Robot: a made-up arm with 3 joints.
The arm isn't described. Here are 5 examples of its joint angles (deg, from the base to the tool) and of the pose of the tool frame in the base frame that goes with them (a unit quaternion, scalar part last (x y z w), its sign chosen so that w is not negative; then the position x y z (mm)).
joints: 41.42 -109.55 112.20
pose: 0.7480 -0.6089 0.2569 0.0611 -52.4 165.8 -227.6
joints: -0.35 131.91 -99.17
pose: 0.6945 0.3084 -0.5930 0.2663 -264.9 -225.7 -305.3
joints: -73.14 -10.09 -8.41
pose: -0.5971 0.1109 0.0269 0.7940 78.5 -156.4 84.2
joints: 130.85 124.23 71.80
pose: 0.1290 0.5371 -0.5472 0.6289 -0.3 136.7 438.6
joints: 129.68 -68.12 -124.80
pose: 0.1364 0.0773 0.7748 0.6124 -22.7 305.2 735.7
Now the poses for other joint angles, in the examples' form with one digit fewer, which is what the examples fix.
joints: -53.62 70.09 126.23
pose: -0.624 -0.769 0.098 0.099 -118 -296 -218
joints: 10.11 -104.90 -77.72
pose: -0.454 0.326 0.649 0.517 -187 370 -161
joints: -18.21 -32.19 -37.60
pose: -0.232 0.347 0.210 0.884 126 78 -103
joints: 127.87 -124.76 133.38
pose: -0.522 0.502 0.228 0.650 -26 473 411
